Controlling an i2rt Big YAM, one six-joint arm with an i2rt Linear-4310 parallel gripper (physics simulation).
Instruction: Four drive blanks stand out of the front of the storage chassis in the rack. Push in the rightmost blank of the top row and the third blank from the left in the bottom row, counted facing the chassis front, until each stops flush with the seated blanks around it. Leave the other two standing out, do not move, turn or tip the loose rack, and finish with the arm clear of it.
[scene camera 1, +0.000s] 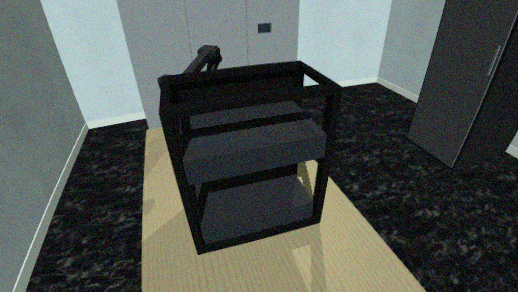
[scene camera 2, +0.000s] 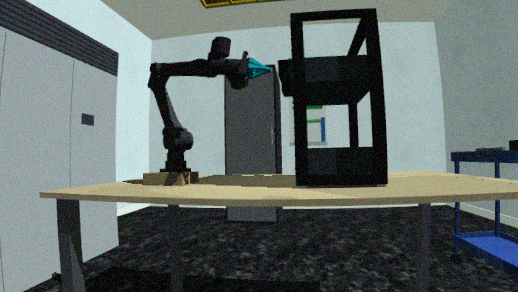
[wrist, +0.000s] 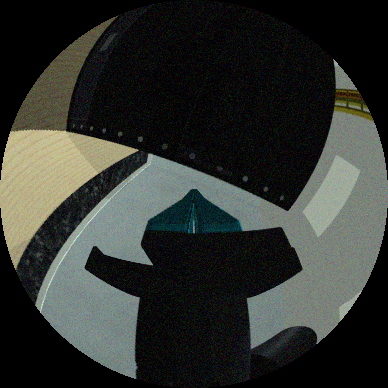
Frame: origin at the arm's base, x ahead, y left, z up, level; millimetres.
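Seen in the pictures: gripper, between the fingertips: (scene camera 2: 271, 70) (wrist: 193, 193); arm's base, origin of its link: (scene camera 2: 175, 172).
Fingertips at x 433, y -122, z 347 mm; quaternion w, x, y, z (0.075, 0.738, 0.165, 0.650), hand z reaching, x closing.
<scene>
Offsets run from my fingertips to a thing's top centre. "spot": to the spot under its first point. Level surfaces: height alone.
The loose rack @[dx +196, dy +263, dz +202 mm] (scene camera 1: 324, 192) (scene camera 2: 300, 145) stands upright on the table @[dz -393 mm] (scene camera 1: 230, 272) (scene camera 2: 240, 197). Dark units sit in it; the upper unit (scene camera 1: 255, 157) (scene camera 2: 327, 70) has a part @[spot: dx +37, dy +76, dz -10 mm] (scene camera 2: 285, 78) standing out towards the arm. My gripper (scene camera 2: 270, 69) (wrist: 193, 193) is shut and empty. Its teal fingertips are level with that part, a small gap short of it in scene camera 2. In the wrist view a near-black face @[spot: dx +49, dy +112, dz -24 mm] (wrist: 210, 95) with light dots along its edge lies above the fingertips. Single blanks cannot be made out. The fingers do not show in scene camera 1.
The arm (scene camera 1: 202, 59) (scene camera 2: 171, 110) stands on a wooden block (scene camera 2: 165, 178) on the table. A dark cabinet (scene camera 1: 452, 75) (scene camera 2: 250, 145) stands on the floor behind. A blue cart (scene camera 2: 482, 156) stands at the right in scene camera 2. A yellow frame (scene camera 2: 240, 3) hangs overhead.
</scene>
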